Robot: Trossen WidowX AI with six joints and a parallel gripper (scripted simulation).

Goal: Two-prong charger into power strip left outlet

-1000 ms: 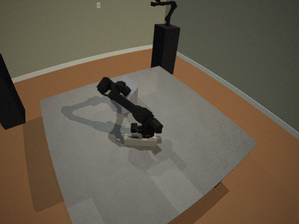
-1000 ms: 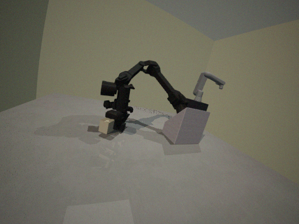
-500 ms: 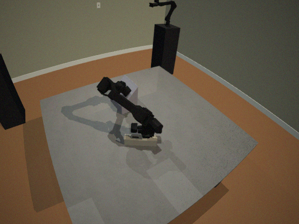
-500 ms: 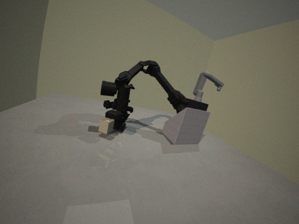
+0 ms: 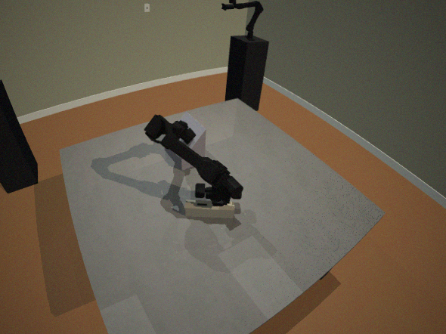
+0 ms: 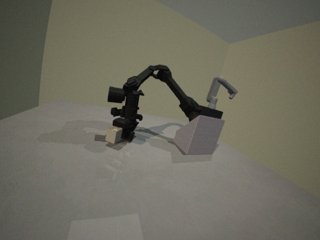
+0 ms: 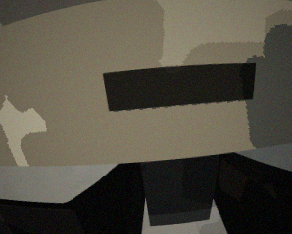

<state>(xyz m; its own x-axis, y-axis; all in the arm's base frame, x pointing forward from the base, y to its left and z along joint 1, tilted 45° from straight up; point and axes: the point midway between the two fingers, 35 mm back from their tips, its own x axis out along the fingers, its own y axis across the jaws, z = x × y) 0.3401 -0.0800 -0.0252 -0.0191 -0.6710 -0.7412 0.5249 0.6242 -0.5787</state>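
My gripper tip is 1 cm to the left of the black two-prong charger, 1 cm below it and 1 cm short of it.
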